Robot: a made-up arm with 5 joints.
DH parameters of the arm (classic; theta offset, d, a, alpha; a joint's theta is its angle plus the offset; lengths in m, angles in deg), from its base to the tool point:
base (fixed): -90 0.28 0.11 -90
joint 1: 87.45 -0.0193 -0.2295 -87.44
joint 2: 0 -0.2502 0.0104 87.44
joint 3: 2.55 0.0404 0.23 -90
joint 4: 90 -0.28 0 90
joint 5: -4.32 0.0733 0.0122 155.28
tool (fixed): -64.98 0.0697 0 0
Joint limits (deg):
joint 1: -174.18..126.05
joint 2: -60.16..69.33
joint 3: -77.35..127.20
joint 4: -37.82..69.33
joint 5: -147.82..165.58
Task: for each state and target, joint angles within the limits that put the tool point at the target. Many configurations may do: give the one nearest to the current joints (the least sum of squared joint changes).
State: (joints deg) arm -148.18 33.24 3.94 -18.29 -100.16
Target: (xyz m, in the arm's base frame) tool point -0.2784 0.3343 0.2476
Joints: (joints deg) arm -174.18 69.16 10.10 -37.82 -145.65
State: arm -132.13 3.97 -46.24 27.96 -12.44
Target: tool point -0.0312 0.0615 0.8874
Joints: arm -94.26 14.97 -23.18 27.77 -11.94
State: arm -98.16 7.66 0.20 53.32 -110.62
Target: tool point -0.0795 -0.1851 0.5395
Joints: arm -107.54 14.59 48.17 54.33 -115.98
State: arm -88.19 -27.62 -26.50 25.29 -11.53
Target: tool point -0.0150 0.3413 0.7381
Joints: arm -120.23 7.27 -27.37 27.09 -1.35
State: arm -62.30 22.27 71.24 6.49 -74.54
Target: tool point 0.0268 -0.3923 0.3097
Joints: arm -39.33 1.08 51.24 6.55 -72.57
